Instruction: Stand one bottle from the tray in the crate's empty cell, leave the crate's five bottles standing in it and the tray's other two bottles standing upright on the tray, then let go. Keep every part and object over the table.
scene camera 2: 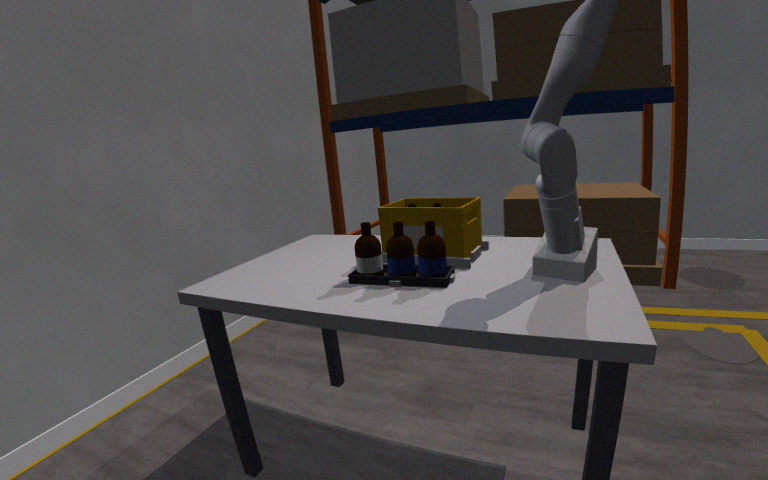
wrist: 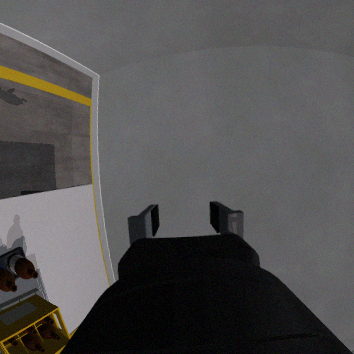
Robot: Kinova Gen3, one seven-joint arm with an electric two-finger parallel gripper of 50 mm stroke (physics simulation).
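Frame: origin at the arm's base, x up, y back, z right, level; millimetres.
Where they show: gripper, fingertip midpoint: (wrist: 183, 213); arm's base, link origin: (scene camera 2: 565, 242).
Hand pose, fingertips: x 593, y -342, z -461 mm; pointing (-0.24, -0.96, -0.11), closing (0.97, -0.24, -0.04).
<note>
Things, the pixels of their top centre, and the offset from my fingertips. "spot": a spot on its surface instead. Level surfaces: height alone.
- black tray, surface spot: (scene camera 2: 370, 280) spot: dx -661, dy -106, dz +196 mm
- white-labelled bottle, top centre: (scene camera 2: 365, 223) (wrist: 34, 274) dx -514, dy -137, dz +239 mm
- yellow crate, top centre: (scene camera 2: 429, 202) (wrist: 40, 342) dx -498, dy -74, dz +489 mm
- white table, surface height: dx -674 mm
A black tray (scene camera 2: 370, 280) stands on the table with three brown bottles upright on it: a white-labelled bottle (scene camera 2: 368, 254) (wrist: 22, 266) at the left in the scene view, a blue-labelled bottle (scene camera 2: 400, 254) in the middle and another blue-labelled bottle (scene camera 2: 432, 254) at the right. The yellow crate (scene camera 2: 472, 229) (wrist: 58, 322) stands behind the tray; bottle tops show inside it, but its empty cell cannot be made out. My gripper (wrist: 183, 213) is open and empty, pointing at the wall, away from crate and tray. It is out of the picture in the scene view.
The white table (scene camera 2: 271, 283) (wrist: 65, 225) bears the arm's base (scene camera 2: 560, 266) at the right. Grey brackets stand around the crate's foot. A tall rack (scene camera 2: 678, 169) with boxes stands behind the table. A grey wall (wrist: 225, 125) faces the gripper.
</note>
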